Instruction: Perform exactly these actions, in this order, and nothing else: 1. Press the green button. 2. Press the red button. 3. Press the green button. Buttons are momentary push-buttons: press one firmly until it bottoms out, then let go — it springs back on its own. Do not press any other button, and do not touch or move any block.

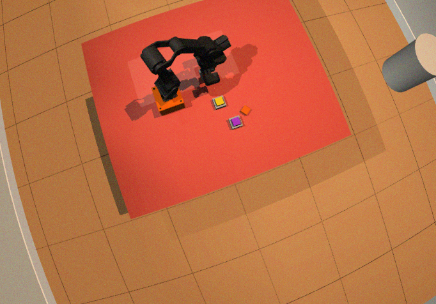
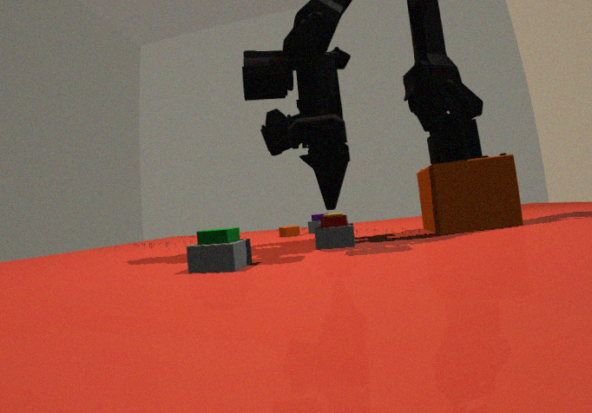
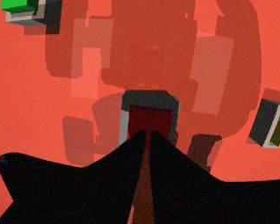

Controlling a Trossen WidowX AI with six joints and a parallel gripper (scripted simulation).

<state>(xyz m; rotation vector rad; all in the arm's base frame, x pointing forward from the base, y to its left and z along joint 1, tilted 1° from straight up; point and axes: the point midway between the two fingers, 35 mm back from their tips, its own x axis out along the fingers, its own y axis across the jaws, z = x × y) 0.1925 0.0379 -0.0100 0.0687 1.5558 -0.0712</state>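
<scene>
Now: gripper tip 2 cm above the red button. Round my gripper tip: orange block (23 cm to the right, 9 cm ahead, 4 cm below); green button (11 cm to the left, 11 cm ahead, 2 cm below); yellow button (15 cm to the right, 2 cm below).
</scene>
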